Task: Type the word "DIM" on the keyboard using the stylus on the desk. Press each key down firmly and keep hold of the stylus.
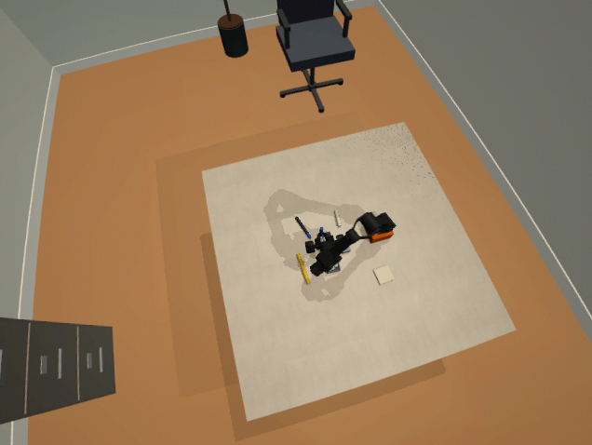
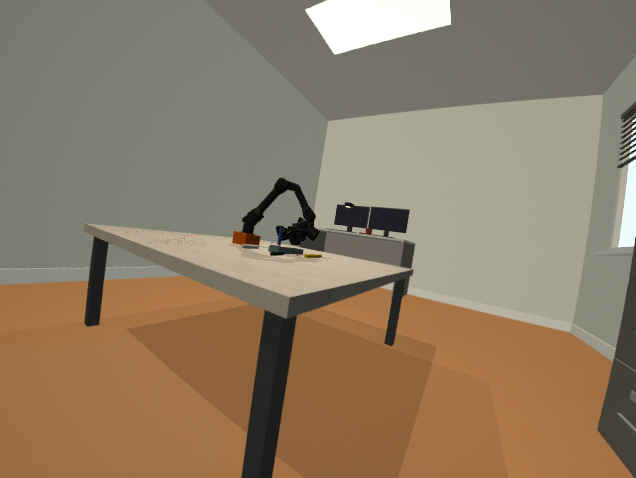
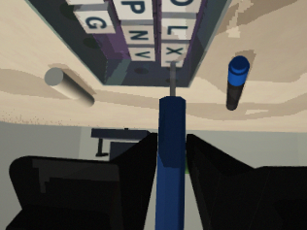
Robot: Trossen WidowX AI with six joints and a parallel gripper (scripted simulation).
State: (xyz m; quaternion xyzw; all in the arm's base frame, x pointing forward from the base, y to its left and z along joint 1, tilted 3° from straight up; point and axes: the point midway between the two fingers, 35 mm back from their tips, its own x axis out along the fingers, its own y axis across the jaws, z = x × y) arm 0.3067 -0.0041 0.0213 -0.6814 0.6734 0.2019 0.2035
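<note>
The I key lies 6 cm below my gripper tip. The rest, counted from my gripper tip: D key 6 cm to the left, 5 cm below; then grey block 11 cm behind, 9 cm to the left, 5 cm below; then blue stylus 1 cm below.
</note>
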